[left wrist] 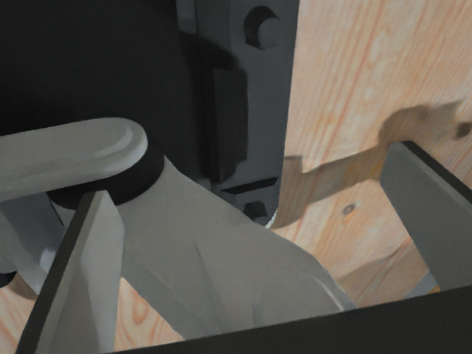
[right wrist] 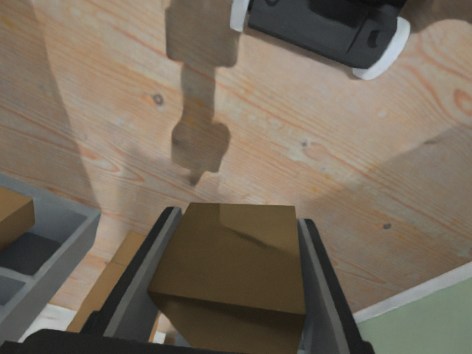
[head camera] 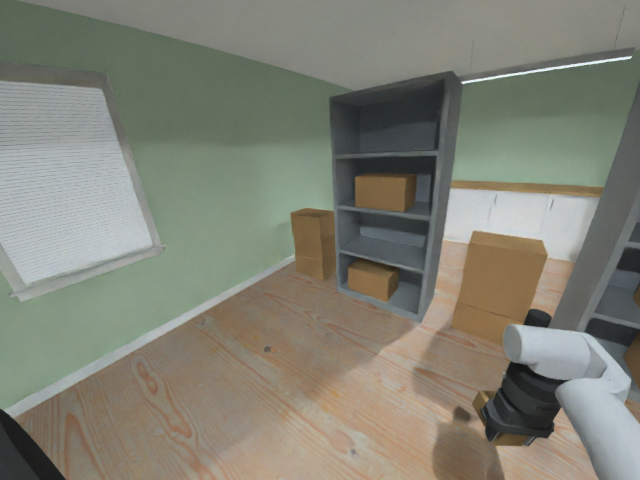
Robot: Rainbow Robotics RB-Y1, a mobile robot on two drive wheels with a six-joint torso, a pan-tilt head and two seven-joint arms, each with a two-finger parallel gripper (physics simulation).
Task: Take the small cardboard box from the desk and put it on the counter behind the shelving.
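Seen in the pictures: left gripper, between the fingertips: (left wrist: pixel 252 185); right gripper, between the fingertips: (right wrist: pixel 237 223) (head camera: pixel 506 438); robot's base, origin of its link: (right wrist: pixel 307 26).
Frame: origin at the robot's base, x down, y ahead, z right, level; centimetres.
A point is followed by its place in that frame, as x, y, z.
Observation:
The small cardboard box (head camera: pixel 510 439) {-91.3, 22.7, 18.3} (right wrist: pixel 232 255) {-92.1, 22.9, 18.7} is held above the floor between the two fingers of my right gripper (right wrist: pixel 237 223) {-89.3, 23.9, 18.3}, which is shut on it. In the head view the dark gripper body hides much of the box. My left gripper (left wrist: pixel 252 185) {-53.8, -13.8, -21.8} is open, its fingers wide apart with no object between them. The counter (head camera: pixel 527 188) {-91.0, 356.5, 117.0}, with a wooden top and white doors, stands at the back right of the head view, beyond the grey shelving (head camera: pixel 448 155) {-140.9, 178.4, 7.1}. The desk does not show in these views.
A tall stack of cardboard boxes (head camera: pixel 501 273) {-61.8, 158.2, 50.5} stands between the shelving and a second grey shelf unit (head camera: pixel 599 248) {-87.6, 157.3, 96.2} at the right. Another box stack (head camera: pixel 310 237) {-55.0, 197.5, -124.1} stands left of the shelving, by the green wall (head camera: pixel 217 170) {-137.9, 145.9, -193.9}. Boxes (head camera: pixel 385 191) {-114.7, 171.7, -36.1} (head camera: pixel 372 279) {-28.6, 173.6, -45.0} sit on the shelves.

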